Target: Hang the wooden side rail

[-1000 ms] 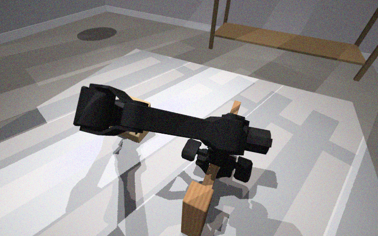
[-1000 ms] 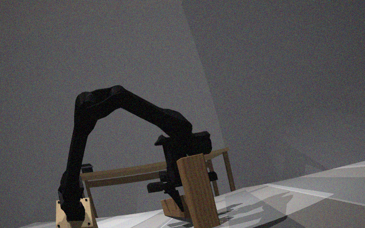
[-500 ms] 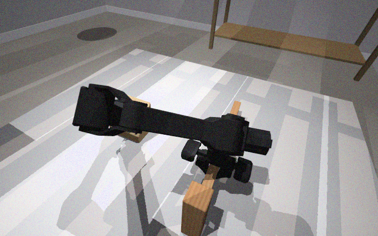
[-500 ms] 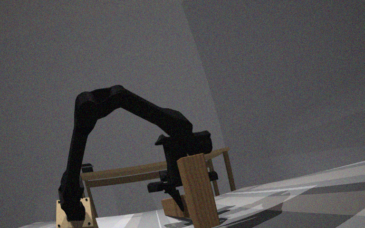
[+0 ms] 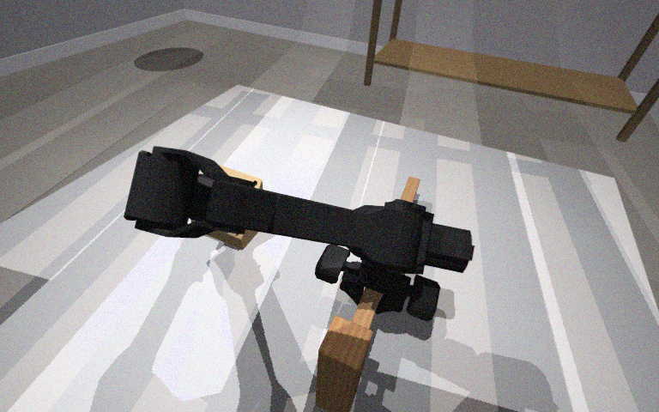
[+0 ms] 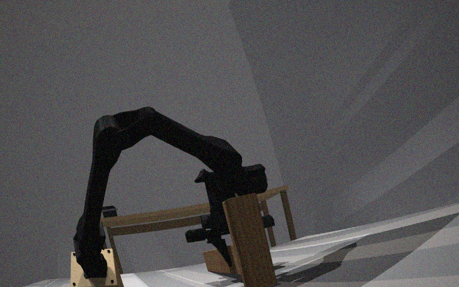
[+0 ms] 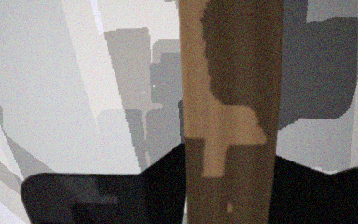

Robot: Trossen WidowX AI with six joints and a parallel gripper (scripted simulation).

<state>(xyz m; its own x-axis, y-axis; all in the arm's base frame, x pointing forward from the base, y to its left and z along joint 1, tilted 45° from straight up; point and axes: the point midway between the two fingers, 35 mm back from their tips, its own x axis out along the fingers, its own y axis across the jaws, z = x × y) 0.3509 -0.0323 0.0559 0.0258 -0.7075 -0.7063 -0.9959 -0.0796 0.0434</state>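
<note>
My gripper tip is 130 mm to the left of the wooden headboard post, 40 mm below it and 10 mm short of it.
</note>
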